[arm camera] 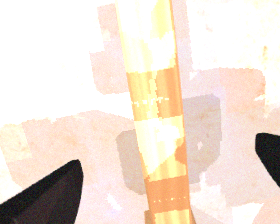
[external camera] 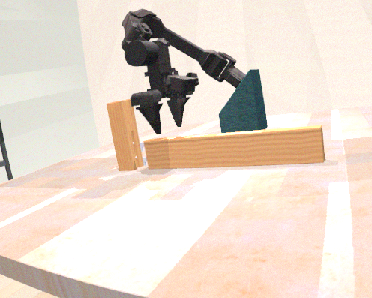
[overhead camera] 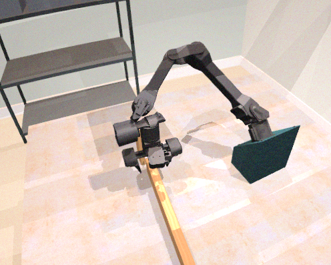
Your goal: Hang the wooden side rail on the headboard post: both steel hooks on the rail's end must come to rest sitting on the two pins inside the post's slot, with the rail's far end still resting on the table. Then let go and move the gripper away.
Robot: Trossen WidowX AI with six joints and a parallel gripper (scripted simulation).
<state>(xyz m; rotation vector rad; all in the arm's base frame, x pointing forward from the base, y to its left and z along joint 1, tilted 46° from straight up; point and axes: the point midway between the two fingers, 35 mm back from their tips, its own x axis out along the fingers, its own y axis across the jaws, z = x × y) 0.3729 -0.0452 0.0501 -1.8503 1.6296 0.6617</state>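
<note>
Now: the headboard post 14 cm to the right of my gripper tip and 1 cm below it.
</note>
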